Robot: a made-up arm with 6 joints. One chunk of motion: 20 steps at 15 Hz.
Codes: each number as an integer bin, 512 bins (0 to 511) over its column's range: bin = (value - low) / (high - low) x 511, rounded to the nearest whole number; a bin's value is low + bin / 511 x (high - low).
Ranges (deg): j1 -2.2..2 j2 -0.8..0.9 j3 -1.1..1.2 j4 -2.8..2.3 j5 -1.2..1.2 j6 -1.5..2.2
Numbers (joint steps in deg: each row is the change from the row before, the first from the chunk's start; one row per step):
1: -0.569 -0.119 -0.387 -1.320 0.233 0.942
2: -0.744 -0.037 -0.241 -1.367 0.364 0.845
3: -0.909 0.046 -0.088 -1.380 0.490 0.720
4: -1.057 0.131 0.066 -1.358 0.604 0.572
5: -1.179 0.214 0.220 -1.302 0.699 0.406
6: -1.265 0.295 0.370 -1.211 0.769 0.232
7: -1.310 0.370 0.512 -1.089 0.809 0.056
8: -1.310 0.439 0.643 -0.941 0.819 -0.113
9: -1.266 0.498 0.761 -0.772 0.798 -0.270
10: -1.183 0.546 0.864 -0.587 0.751 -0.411
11: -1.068 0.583 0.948 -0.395 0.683 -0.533
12: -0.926 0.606 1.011 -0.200 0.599 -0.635
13: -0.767 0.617 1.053 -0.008 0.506 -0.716
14: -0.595 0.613 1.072 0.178 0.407 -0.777
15: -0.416 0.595 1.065 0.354 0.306 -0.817
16: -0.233 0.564 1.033 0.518 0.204 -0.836
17: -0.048 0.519 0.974 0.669 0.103 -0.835
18: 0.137 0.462 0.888 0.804 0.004 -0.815
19: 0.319 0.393 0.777 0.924 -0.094 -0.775
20: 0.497 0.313 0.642 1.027 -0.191 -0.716
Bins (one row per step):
1: 198 205 158 148 305 337
2: 177 229 191 144 333 324
3: 157 254 225 142 360 307
4: 139 280 259 144 384 286
5: 124 305 293 150 404 263
6: 114 329 327 159 419 239
7: 108 352 358 171 428 215
8: 108 372 387 186 430 192
9: 114 390 413 203 425 170
10: 124 405 436 222 415 150
11: 138 416 455 241 401 134
12: 155 423 469 261 383 119
13: 174 426 478 280 363 108
14: 195 425 483 298 342 100
15: 217 419 481 316 321 94
16: 239 410 474 332 299 92
17: 262 396 461 348 277 92
18: 284 379 442 361 256 95
19: 306 359 417 373 235 100
20: 328 335 387 383 215 108

